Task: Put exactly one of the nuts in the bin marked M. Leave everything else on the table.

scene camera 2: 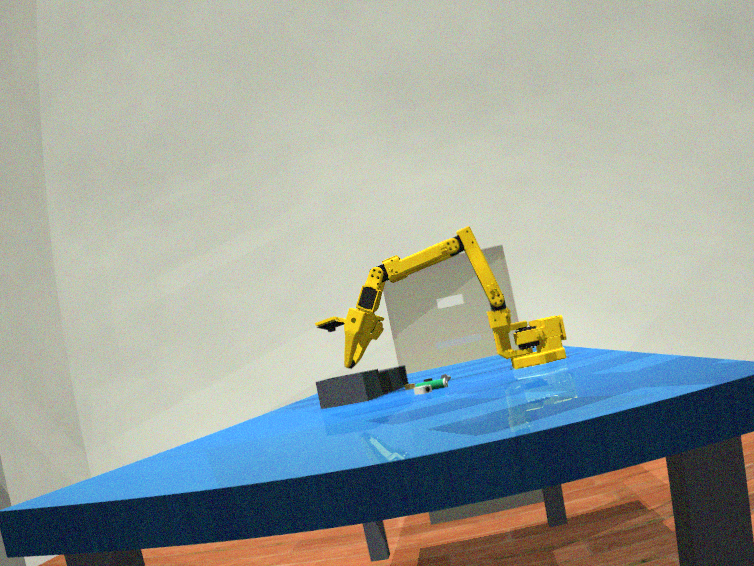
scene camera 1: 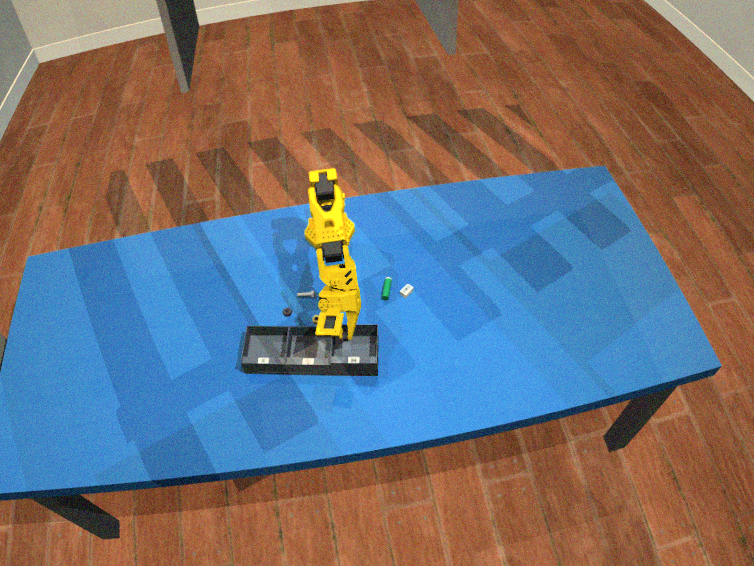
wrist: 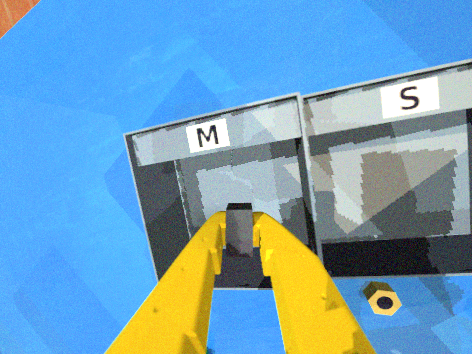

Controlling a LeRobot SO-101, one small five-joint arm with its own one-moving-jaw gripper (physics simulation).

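Seen in the pictures: hand, tool point: [scene camera 2: 348,365] [scene camera 1: 348,337] [wrist: 228,223]; arm's base, link origin: [scene camera 2: 528,365].
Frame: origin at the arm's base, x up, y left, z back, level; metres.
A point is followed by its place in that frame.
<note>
My gripper [scene camera 1: 347,336] [scene camera 2: 350,366] {x 0.063, y -0.002, z -0.298 m} [wrist: 239,227] {x 0.063, y -0.002, z -0.298 m} is shut on a dark, block-like nut [wrist: 239,237] {x 0.074, y -0.008, z -0.296 m}, seen from its side with its hole hidden. The jaws press on its two sides. They point down over the bin marked M [scene camera 1: 365,348] {x 0.007, y 0.027, z -0.293 m} [wrist: 155,215] {x 0.037, y 0.047, z -0.307 m}, the right compartment of the dark tray in scene camera 1, and stand a little above the rim in scene camera 2. A brass nut [scene camera 1: 316,318] {x 0.008, y -0.056, z -0.207 m} [wrist: 384,301] {x 0.009, y -0.056, z -0.208 m} lies on the table behind the middle bin, partly hidden by the arm in scene camera 1. A dark brown nut [scene camera 1: 286,311] {x 0.008, y -0.114, z -0.178 m} lies left of it.
The bin marked S [scene camera 1: 308,349] {x 0.007, y -0.080, z -0.274 m} [wrist: 390,250] {x 0.019, y -0.064, z -0.246 m} is beside M, with a third bin [scene camera 1: 266,347] {x 0.007, y -0.160, z -0.255 m} farther left. A grey bolt [scene camera 1: 305,294] {x 0.008, y -0.071, z -0.144 m} lies left of the arm. A green cylinder [scene camera 1: 386,288] {x 0.014, y 0.092, z -0.166 m} [scene camera 2: 433,384] {x 0.008, y 0.101, z -0.159 m} and a white block [scene camera 1: 406,290] {x 0.011, y 0.130, z -0.177 m} [scene camera 2: 422,389] {x 0.007, y 0.143, z -0.174 m} lie right of it.
</note>
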